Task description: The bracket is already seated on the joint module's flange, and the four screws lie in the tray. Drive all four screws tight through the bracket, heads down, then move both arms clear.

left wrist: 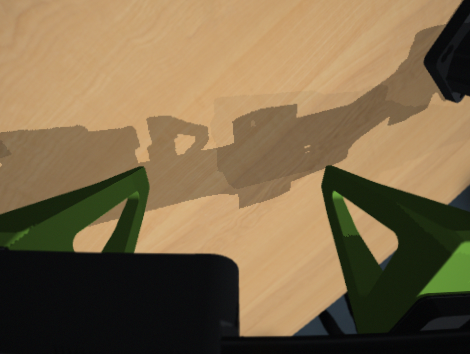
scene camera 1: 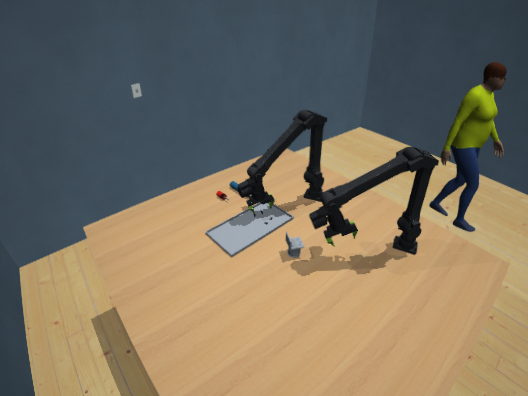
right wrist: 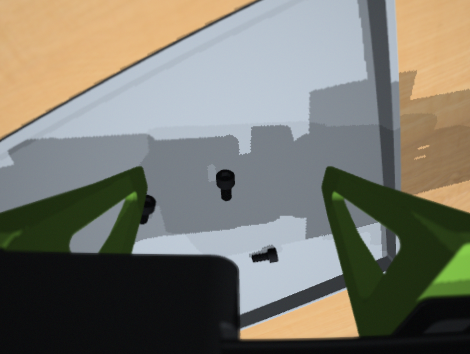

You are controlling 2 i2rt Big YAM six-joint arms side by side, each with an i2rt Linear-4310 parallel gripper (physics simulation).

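Frame: origin at the left arm's base, x back, y right, z up, level; centimetres.
Where they show: left gripper, fingertip midpoint: (left wrist: 235,176) (scene camera 1: 344,242); right gripper, fingertip midpoint: (scene camera 1: 262,211) (right wrist: 234,176); left arm's base, origin of the base link: (left wrist: 457,53) (scene camera 1: 404,246); right arm's base, origin of the base link: (scene camera 1: 314,196).
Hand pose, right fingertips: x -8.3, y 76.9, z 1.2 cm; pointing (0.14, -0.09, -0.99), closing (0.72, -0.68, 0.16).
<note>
Each offset is from my right fingertips to the top centre of the thing. "spot": to the spot under its first point. Level surfaces: height alone.
Black screws (scene camera 1: 271,218) (right wrist: 225,184) lie in the grey tray {dx -12.9, dy +0.1, dz +0.4 cm} (scene camera 1: 235,239) (right wrist: 300,45). The right wrist view shows three: one between the fingertips in the picture, one lying on its side {spot: dx -3.2, dy -6.7, dz -0.2 cm} (right wrist: 265,255) lower down, and one {dx -5.0, dy +2.0, dz +0.3 cm} (right wrist: 148,208) partly hidden by the left-hand finger; a fourth cannot be told there. The grey bracket (scene camera 1: 298,243) sits on the small joint module {dx -20.4, dy -27.5, dz +5.2 cm} (scene camera 1: 294,253), right of the tray. My right gripper (scene camera 1: 262,207) (right wrist: 234,176) is open and empty above the tray's far end. My left gripper (scene camera 1: 343,239) (left wrist: 235,176) is open and empty above the table, right of the bracket.
A red tool {dx +1.2, dy +26.4, dz +2.2 cm} (scene camera 1: 221,195) and a blue tool {dx +11.0, dy +18.8, dz +2.9 cm} (scene camera 1: 234,185) lie on the table {dz -1.1 cm} (scene camera 1: 300,325) behind the tray, the blue one close to the right arm's wrist. A person (scene camera 1: 472,125) in a yellow top is on the floor beyond the table, at the picture's right.
</note>
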